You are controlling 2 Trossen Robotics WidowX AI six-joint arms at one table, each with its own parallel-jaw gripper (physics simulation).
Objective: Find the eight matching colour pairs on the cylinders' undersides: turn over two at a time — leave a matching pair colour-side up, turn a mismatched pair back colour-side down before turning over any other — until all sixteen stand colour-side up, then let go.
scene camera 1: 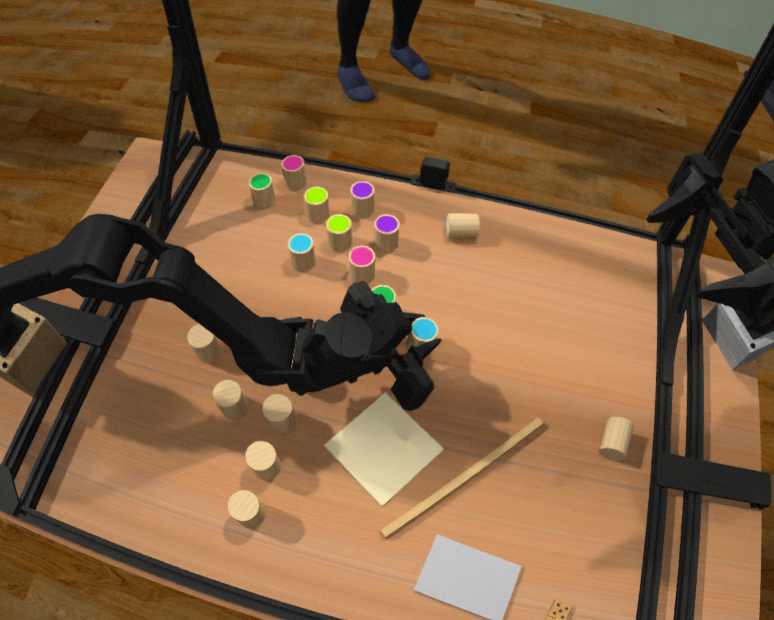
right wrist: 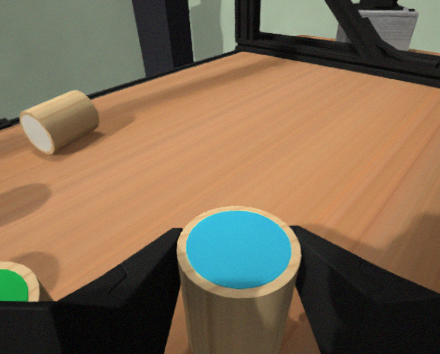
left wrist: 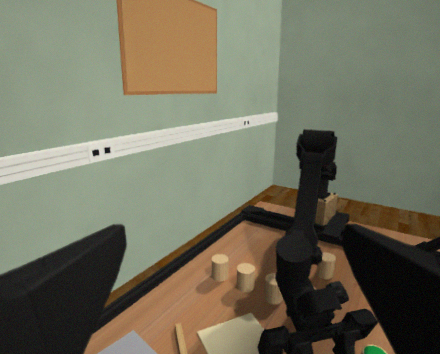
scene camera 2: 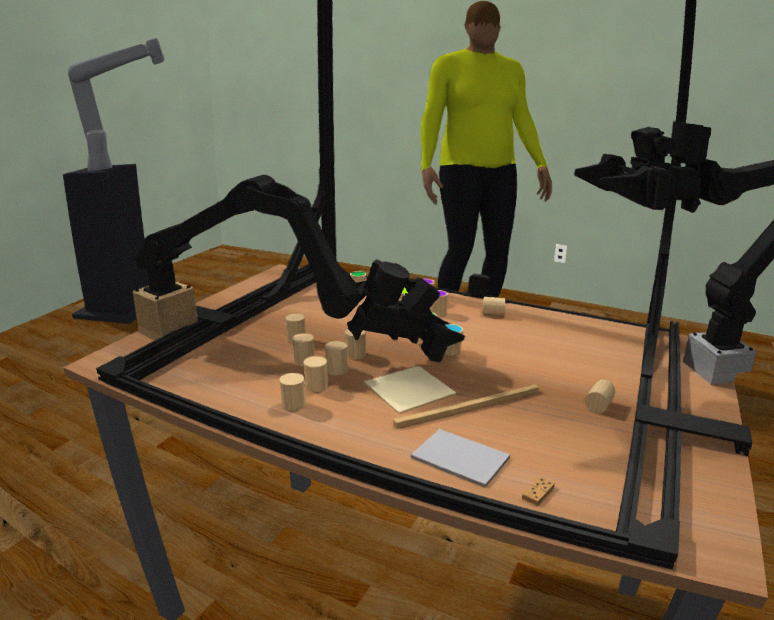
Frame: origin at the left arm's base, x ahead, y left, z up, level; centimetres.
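Where they show: left gripper, fingertip midpoint: (scene camera 1: 673, 254) (left wrist: 234, 235) (scene camera 2: 586, 176); right gripper, fingertip midpoint: (scene camera 1: 431, 329) (right wrist: 235, 237) (scene camera 2: 459, 333); left arm's base at its link origin: (right wrist: 376, 7) (scene camera 2: 722, 342); right arm's base at its link origin: (scene camera 1: 3, 332) (scene camera 2: 162, 289).
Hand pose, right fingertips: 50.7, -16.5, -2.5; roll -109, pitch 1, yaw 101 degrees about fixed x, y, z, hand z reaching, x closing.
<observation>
Things, the pixels of their centre, and the offset from my right fingertips, as dx, dy, dz. "spot": a spot on its surface instead.
- blue-topped cylinder at the middle of its body: (right wrist: 236, 291) (scene camera 1: 422, 337) (scene camera 2: 451, 339) +1.5, +0.3, -1.2
- magenta at the middle of its body: (scene camera 1: 294, 172) +11.2, -37.7, -1.3
- white-ended cylinder at the middle of its body: (right wrist: 61, 121) (scene camera 1: 462, 225) (scene camera 2: 493, 306) -12.6, -17.6, -1.8
- yellow square at a spot on its surface: (scene camera 1: 384, 448) spot: +11.9, +13.7, -3.5
- wooden stick at the middle of its body: (scene camera 1: 465, 476) (scene camera 2: 470, 405) +2.9, +21.2, -3.3
- grey sheet at the middle of its body: (scene camera 1: 468, 578) (scene camera 2: 460, 456) +7.6, +34.3, -3.6
- domino at the middle of its body: (scene camera 2: 538, 490) -1.1, +43.6, -3.5
My right gripper (scene camera 1: 428, 330) (scene camera 2: 452, 343) (right wrist: 235, 237) is shut on a blue-topped cylinder (scene camera 1: 424, 330) (right wrist: 239, 250), upright and colour-side up; whether it touches the table is unclear. A green cylinder (scene camera 1: 384, 295) (right wrist: 11, 286) stands beside it. Behind stand a pink (scene camera 1: 361, 257), a blue (scene camera 1: 300, 244), two lime (scene camera 1: 338, 224) (scene camera 1: 315, 196), two purple (scene camera 1: 386, 224) (scene camera 1: 362, 190), a magenta (scene camera 1: 293, 164) and a green cylinder (scene camera 1: 260, 182), all colour-side up. Several plain-topped cylinders (scene camera 1: 279, 412) (scene camera 2: 292, 391) stand front left, one hidden in scene camera 1. My left gripper (scene camera 2: 584, 173) (left wrist: 235, 235) is open, empty, high at the right.
A white-ended cylinder (scene camera 1: 462, 225) (right wrist: 62, 121) and a plain one (scene camera 1: 617, 438) (scene camera 2: 600, 395) lie on their sides. A yellow square (scene camera 1: 384, 448), a wooden stick (scene camera 1: 462, 477), a grey sheet (scene camera 1: 468, 576) and a domino (scene camera 2: 538, 490) lie in front. Black rails border the table.
</observation>
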